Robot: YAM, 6 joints.
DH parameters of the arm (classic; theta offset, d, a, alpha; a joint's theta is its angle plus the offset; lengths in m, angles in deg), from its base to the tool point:
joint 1: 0 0.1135 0.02 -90
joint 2: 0 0 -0.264 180
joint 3: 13.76 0 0.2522 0
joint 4: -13.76 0 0.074 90
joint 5: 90 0 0 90
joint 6: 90 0.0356 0 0
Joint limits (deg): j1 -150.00..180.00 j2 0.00..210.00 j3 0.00..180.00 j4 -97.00..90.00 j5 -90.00..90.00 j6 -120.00..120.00
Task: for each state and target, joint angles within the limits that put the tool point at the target. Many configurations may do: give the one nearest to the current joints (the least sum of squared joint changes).
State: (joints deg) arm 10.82 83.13 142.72 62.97 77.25 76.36
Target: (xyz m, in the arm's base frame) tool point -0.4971 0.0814 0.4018
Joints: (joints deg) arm -12.79 31.88 163.15 46.03 59.56 76.36
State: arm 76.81 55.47 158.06 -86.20 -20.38 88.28
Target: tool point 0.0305 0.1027 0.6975
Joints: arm 69.00 90.19 166.18 -37.36 -13.54 88.28
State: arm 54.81 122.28 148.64 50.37 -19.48 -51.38
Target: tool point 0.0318 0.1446 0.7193
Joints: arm 73.55 101.97 160.07 34.88 -17.08 -51.38
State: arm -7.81 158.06 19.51 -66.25 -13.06 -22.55
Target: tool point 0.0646 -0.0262 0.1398
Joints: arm -25.05 207.48 0.59 -97.00 -5.82 -22.55
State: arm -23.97 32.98 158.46 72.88 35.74 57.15
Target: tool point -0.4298 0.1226 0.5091
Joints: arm -17.93 39.74 156.44 44.07 26.18 57.15
